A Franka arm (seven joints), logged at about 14 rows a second.
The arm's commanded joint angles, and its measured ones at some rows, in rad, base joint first. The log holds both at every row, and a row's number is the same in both.
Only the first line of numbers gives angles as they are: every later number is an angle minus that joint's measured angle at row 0.
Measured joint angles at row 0:
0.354, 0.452, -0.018, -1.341, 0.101, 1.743, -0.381
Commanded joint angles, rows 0 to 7:
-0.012, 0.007, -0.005, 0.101, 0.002, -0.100, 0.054
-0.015, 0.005, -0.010, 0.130, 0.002, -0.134, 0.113
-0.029, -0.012, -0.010, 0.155, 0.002, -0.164, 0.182
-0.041, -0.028, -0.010, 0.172, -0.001, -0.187, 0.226
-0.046, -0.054, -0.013, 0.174, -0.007, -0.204, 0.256
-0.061, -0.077, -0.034, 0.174, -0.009, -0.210, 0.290
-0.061, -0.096, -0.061, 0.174, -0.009, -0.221, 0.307
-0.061, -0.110, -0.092, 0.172, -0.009, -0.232, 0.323
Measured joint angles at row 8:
-0.058, -0.078, -0.053, 0.173, -0.002, -0.202, 0.270
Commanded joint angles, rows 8 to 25:
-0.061, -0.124, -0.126, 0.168, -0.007, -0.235, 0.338
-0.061, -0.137, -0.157, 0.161, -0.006, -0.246, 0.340
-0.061, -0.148, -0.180, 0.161, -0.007, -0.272, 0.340
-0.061, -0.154, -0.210, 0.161, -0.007, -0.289, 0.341
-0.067, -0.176, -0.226, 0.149, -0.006, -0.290, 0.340
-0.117, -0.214, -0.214, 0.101, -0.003, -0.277, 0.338
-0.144, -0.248, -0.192, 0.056, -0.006, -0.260, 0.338
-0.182, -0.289, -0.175, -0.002, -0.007, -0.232, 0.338
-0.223, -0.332, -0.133, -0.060, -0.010, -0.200, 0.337
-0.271, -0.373, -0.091, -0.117, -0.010, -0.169, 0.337
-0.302, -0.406, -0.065, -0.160, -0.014, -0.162, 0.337
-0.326, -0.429, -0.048, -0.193, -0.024, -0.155, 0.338
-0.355, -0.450, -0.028, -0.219, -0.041, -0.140, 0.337
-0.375, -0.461, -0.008, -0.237, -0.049, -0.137, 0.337
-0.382, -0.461, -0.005, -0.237, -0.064, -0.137, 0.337
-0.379, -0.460, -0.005, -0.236, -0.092, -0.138, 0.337
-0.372, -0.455, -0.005, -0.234, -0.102, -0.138, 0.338
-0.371, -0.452, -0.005, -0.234, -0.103, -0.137, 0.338
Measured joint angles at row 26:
-0.366, -0.432, -0.024, -0.202, -0.074, -0.162, 0.310
